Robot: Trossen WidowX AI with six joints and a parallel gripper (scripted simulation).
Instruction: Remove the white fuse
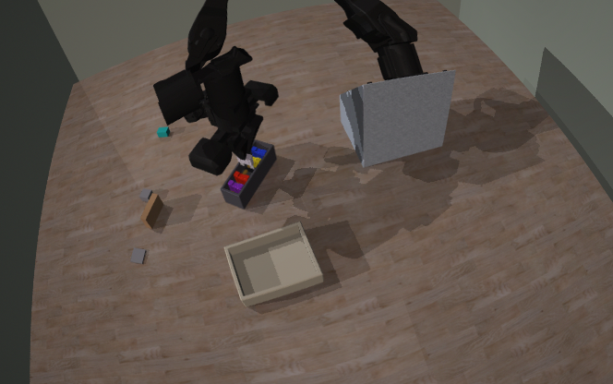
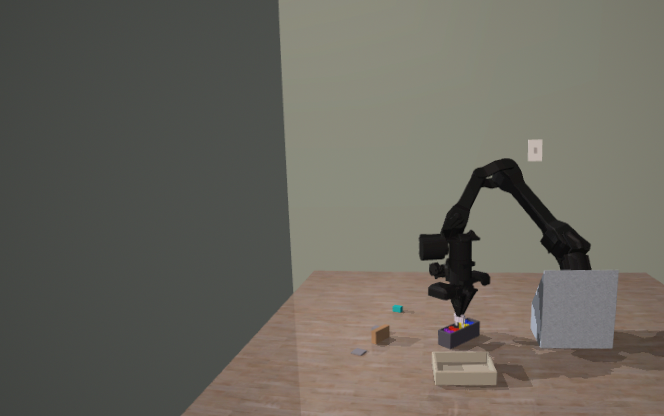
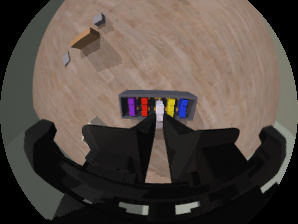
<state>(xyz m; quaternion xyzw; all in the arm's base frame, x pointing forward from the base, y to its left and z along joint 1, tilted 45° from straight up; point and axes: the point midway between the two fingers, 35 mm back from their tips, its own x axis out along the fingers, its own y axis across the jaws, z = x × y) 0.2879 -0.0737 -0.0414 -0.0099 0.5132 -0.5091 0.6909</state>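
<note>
My gripper tip is 30 mm past the blue fuse, 30 mm to the left of it and 40 mm above it. The rest, counted from my gripper tip: white fuse: 10 mm below; then beige tray: 10 mm ahead, 190 mm to the left, 60 mm below; then brown block: 210 mm ahead, 10 mm to the left, 50 mm below.
</note>
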